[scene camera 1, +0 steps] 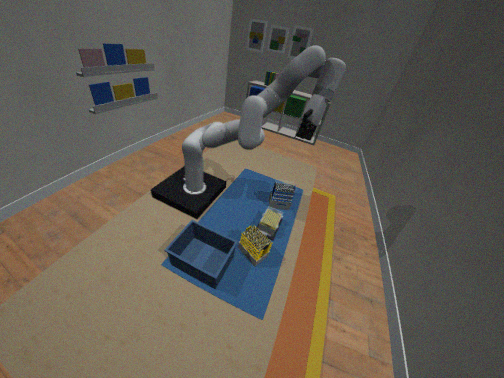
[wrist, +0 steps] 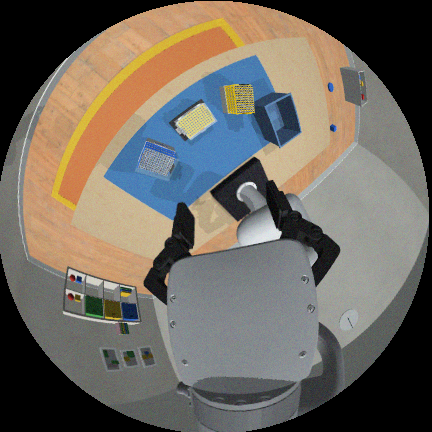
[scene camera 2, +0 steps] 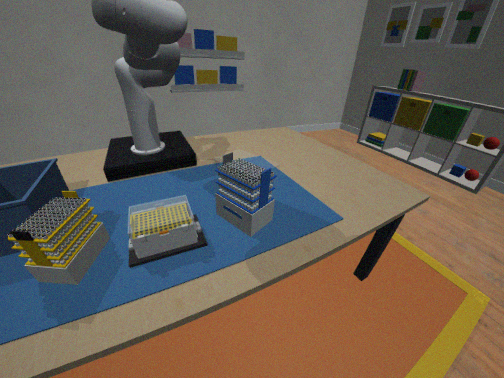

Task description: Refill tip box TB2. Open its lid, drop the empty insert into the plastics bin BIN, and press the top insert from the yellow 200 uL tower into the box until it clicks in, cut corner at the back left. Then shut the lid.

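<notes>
Tip box TB2 (scene camera 1: 270, 221) (scene camera 2: 162, 242) (wrist: 195, 121) stands on a black holder between the two towers. Its clear lid is down over a yellow insert. The yellow tower (scene camera 1: 256, 244) (scene camera 2: 62, 237) (wrist: 239, 99) holds several stacked inserts on a pale base, between the box and the bin. The dark blue bin (scene camera 1: 192, 266) (scene camera 2: 47, 187) (wrist: 270, 125) is open-topped; no insert shows in it. My gripper (scene camera 1: 306, 131) (wrist: 226, 199) is open and empty, high above the table, well away from the box. It does not show in scene camera 2.
A blue tower (scene camera 1: 282, 196) (scene camera 2: 245, 197) (wrist: 157, 159) stands on the other side of the box. Towers, box and bin are on the blue mat (scene camera 1: 240, 200) (scene camera 2: 300, 215) (wrist: 220, 160). The arm's black base (scene camera 1: 170, 192) (scene camera 2: 120, 162) (wrist: 255, 170) is beside the mat.
</notes>
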